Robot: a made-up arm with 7 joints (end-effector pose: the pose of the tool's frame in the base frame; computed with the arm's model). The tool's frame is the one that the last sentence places. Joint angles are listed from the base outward.
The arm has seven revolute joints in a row. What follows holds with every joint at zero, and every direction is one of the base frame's.
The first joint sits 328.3 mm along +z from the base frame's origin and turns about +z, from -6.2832 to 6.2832 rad.
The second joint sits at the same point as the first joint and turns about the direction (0, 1, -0.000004), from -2.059 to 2.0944 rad.
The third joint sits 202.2 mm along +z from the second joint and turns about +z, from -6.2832 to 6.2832 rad.
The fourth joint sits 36.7 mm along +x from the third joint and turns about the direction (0, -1, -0.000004), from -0.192 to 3.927 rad.
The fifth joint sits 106.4 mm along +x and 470.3 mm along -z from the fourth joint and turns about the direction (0, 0.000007, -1), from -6.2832 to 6.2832 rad.
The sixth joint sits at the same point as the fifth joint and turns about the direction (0, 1, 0.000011), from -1.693 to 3.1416 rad.
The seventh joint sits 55.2 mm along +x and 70.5 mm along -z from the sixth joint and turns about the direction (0, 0.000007, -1), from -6.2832 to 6.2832 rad.
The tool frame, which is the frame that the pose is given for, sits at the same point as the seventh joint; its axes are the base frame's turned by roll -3.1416, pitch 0 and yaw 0 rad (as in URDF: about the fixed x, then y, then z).
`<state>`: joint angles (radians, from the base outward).
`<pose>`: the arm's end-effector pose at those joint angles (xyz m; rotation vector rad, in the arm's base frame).
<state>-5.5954 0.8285 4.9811 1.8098 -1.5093 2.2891 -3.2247</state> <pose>0.5529 -0.1567 0.5782 -0.9713 -0.7670 1.9598</pose>
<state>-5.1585 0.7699 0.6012 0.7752 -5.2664 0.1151 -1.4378</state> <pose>-0.1232 0.3389 -0.0511 -1.4481 -2.2551 0.3307</pose>
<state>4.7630 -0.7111 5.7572 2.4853 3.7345 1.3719 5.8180</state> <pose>-0.1662 0.3173 1.0024 -0.4955 -1.7281 -1.5700</pose>
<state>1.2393 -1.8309 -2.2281 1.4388 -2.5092 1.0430 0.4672</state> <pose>0.3899 -0.2969 -0.1098 2.6836 -0.2273 0.0733</pose>
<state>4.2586 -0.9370 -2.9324 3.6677 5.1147 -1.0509 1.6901</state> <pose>0.0888 0.2149 0.9023 0.3449 -0.7427 -1.1213</pose>
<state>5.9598 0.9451 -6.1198 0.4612 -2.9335 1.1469 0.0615</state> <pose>0.0731 0.0374 -0.1346 0.5980 2.4170 -0.1043</pose>
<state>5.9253 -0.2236 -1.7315 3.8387 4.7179 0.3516 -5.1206</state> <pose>0.1046 0.3794 0.8943 -0.8707 0.1354 0.6481</pose>
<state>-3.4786 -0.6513 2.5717 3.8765 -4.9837 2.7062 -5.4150</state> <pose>0.1753 0.1869 0.8327 2.9976 -0.4482 0.4097</pose>
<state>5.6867 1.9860 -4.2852 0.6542 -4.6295 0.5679 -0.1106</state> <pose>0.1645 0.3997 0.5675 -0.3833 0.2815 1.6929</pose>
